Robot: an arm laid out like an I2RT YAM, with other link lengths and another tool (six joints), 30 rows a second.
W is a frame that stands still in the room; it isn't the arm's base.
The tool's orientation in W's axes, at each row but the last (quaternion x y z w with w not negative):
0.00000 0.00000 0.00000 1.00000
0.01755 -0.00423 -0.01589 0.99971
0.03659 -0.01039 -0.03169 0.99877
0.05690 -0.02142 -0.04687 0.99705
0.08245 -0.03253 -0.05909 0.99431
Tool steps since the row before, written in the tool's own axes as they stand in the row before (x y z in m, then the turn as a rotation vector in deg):
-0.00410 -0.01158 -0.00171 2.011 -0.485 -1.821
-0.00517 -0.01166 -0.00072 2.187 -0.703 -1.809
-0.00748 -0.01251 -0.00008 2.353 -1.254 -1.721
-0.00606 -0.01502 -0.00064 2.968 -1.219 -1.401
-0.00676 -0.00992 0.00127 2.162 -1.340 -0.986
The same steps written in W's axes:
-0.00410 -0.01158 -0.00171 2.011 -0.485 -1.821
-0.00553 -0.01146 -0.00117 2.180 -0.709 -1.815
-0.00824 -0.01197 -0.00114 2.309 -1.274 -1.765
-0.00736 -0.01420 -0.00260 2.909 -1.334 -1.420
-0.00791 -0.00909 -0.00079 2.065 -1.420 -1.077

